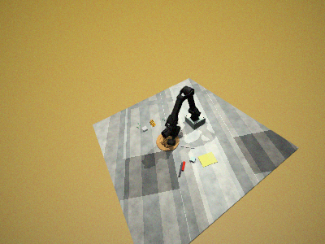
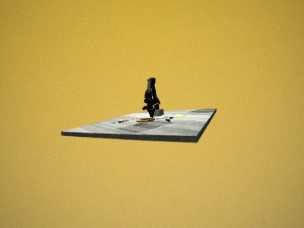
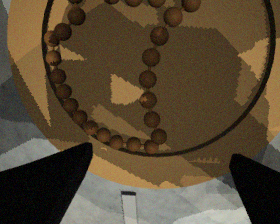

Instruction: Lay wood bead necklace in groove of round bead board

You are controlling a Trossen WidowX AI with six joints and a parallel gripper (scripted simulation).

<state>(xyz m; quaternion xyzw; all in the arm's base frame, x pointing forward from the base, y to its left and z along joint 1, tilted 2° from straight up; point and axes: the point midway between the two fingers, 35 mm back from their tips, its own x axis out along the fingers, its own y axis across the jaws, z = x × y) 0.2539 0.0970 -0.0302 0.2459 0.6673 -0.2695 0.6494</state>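
Right now the round bead board is 50 mm ahead of my gripper tip, 40 mm to the right of it and 10 mm below it. Also, from my gripper tip: thin grey stick (70 mm behind, 90 mm to the left, 20 mm below); red-handled tool (50 mm ahead, 230 mm to the left, 10 mm below); small blue block (50 mm behind, 210 mm to the left, 10 mm below).
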